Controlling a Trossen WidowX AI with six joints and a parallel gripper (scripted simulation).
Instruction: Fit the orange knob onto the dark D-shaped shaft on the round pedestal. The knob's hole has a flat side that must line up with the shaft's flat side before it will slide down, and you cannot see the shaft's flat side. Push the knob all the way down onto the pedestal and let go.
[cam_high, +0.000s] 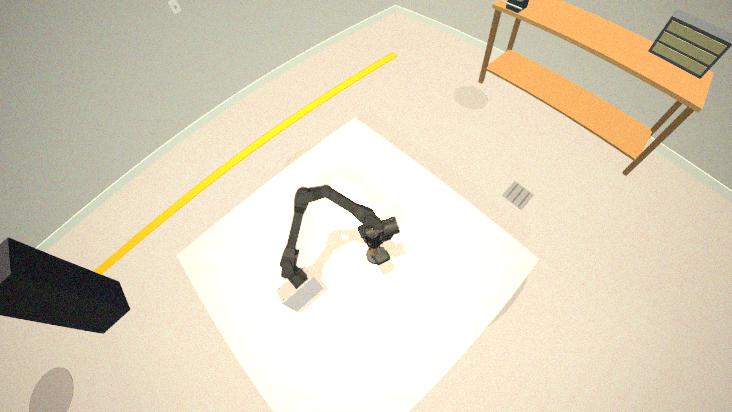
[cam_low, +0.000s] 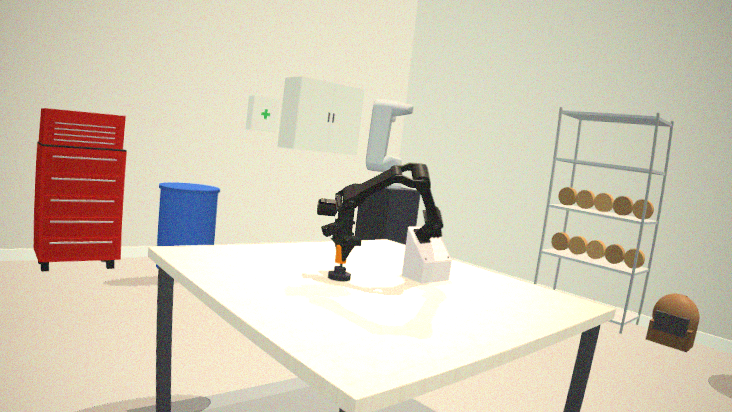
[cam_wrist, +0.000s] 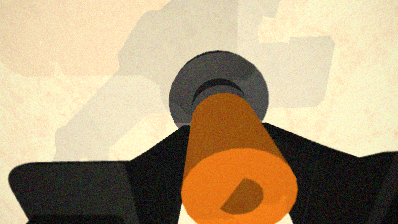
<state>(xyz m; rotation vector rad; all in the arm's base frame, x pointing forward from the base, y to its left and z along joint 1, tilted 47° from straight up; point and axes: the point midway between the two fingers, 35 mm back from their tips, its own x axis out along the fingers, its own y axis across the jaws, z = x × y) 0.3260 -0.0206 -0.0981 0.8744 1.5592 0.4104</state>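
Right now my gripper tip is 2 cm below the orange knob. Round my gripper tip: dark shaft: 4 cm below.
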